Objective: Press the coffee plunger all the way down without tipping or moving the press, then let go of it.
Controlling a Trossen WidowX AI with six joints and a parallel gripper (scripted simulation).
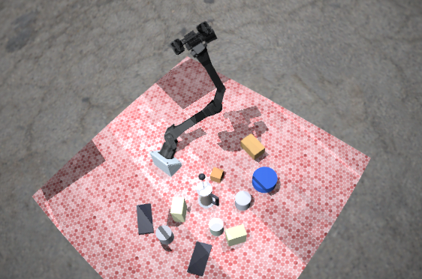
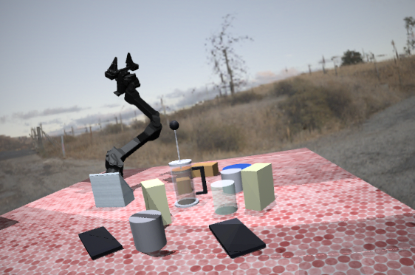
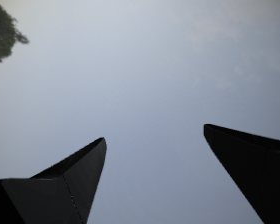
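The glass coffee press is 500 mm below my gripper tip, 330 mm to the right of it and 320 mm ahead of it. Round my gripper tip: orange cube: 590 mm below, 270 mm ahead, 200 mm to the right; blue disc: 600 mm below, 470 mm ahead, 90 mm to the right.
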